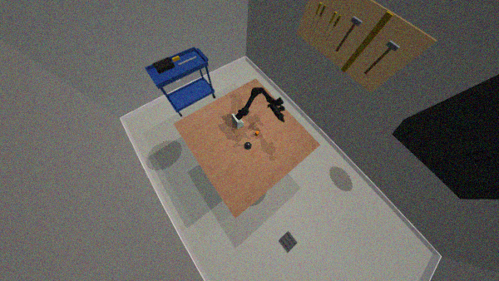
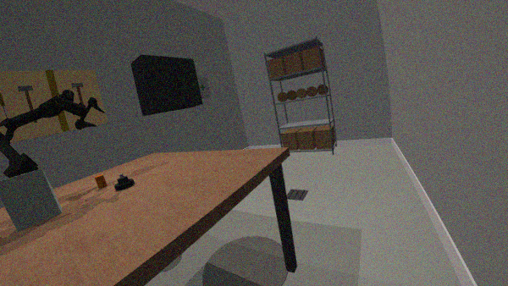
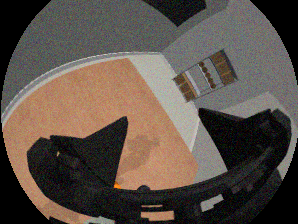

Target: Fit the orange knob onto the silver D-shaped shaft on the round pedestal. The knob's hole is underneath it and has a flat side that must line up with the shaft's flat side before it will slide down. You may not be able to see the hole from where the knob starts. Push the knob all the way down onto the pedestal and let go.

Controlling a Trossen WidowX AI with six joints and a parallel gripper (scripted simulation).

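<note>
Now: gripper tip 300 mm above the orange knob, 180 mm to the left of it and 140 mm past it. Also, from my gripper tip: dark round pedestal (360 mm to the right, 320 mm below, 80 mm behind).
</note>
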